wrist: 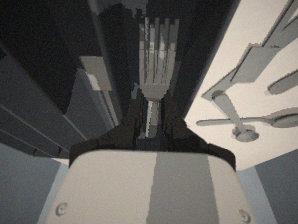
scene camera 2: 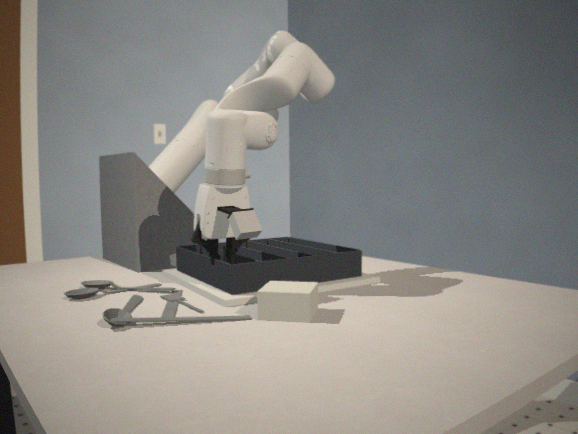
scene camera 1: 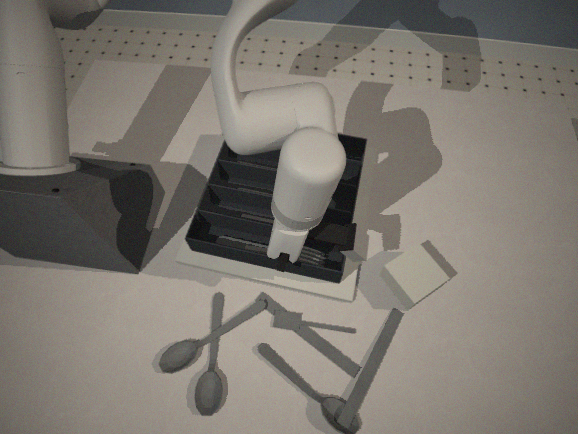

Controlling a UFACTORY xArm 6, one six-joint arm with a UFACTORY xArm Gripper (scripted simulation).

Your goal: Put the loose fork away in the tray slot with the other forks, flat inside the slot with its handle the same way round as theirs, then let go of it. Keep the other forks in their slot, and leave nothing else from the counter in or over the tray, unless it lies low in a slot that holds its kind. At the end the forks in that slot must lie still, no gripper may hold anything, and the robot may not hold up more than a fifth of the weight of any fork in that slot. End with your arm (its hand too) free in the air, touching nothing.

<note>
The pictures show: the gripper and a pale box.
The gripper also shows in the wrist view and in scene camera 1.
</note>
